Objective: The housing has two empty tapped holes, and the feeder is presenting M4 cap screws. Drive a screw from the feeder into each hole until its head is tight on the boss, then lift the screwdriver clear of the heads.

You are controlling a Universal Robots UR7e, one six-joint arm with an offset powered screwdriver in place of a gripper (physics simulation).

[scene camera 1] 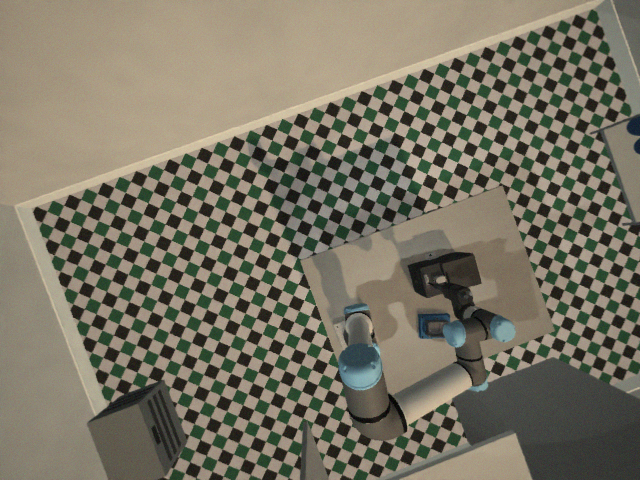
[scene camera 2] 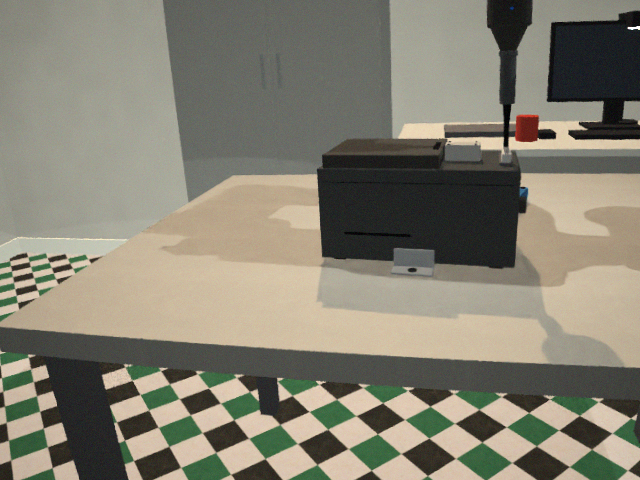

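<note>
The feeder (scene camera 1: 461,270) (scene camera 2: 418,217) is a black box on the table, with a pale block and a small white pick-up nest (scene camera 2: 506,157) on its top. My screwdriver (scene camera 1: 433,283) (scene camera 2: 506,145) points straight down in scene camera 2, its thin black bit at the white nest and seeming to touch it. Whether a screw is on the bit is too small to tell. The housing (scene camera 1: 422,327) (scene camera 2: 523,193) shows as a blue-rimmed block with a grey-brown centre in scene camera 1; in scene camera 2 it is mostly hidden behind the feeder. Its holes cannot be made out.
The arm's base stands at the left side of the table (scene camera 1: 480,206) (scene camera 2: 180,304), and its links pass around the housing's near side. A small grey bracket (scene camera 2: 413,261) is at the feeder's foot. A red cup (scene camera 2: 526,128) and a monitor (scene camera 2: 594,62) stand on a desk behind.
</note>
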